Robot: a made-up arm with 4 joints.
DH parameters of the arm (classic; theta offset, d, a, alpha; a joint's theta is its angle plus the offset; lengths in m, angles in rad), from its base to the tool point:
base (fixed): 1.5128 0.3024 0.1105 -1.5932
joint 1: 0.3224 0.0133 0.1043 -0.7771
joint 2: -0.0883 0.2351 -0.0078 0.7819
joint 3: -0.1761 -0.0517 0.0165 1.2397
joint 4: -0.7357 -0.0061 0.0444 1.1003
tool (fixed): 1.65 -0.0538 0 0
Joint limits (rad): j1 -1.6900..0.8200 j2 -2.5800..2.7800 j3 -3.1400..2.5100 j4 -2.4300..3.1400
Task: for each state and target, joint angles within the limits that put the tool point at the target. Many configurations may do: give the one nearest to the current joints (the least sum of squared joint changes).
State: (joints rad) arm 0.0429 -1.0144 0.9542 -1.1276
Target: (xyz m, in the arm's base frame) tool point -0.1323 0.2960 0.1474
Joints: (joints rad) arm -0.0790 -1.4293 0.6343 -1.1965
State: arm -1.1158 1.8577 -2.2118 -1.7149
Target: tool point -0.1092 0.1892 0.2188
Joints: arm -0.8626 1.7324 -2.1411 -2.0774
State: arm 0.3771 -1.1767 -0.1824 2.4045
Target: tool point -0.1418 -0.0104 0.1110
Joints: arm 0.6437 -0.4428 0.3948 2.3576
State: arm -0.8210 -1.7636 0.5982 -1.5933
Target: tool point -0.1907 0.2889 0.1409
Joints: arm -0.0552 -1.8184 1.0327 -0.6256
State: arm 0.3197 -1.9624 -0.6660 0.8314
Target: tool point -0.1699 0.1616 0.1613
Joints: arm -0.2109 -2.3139 -1.0580 1.0409
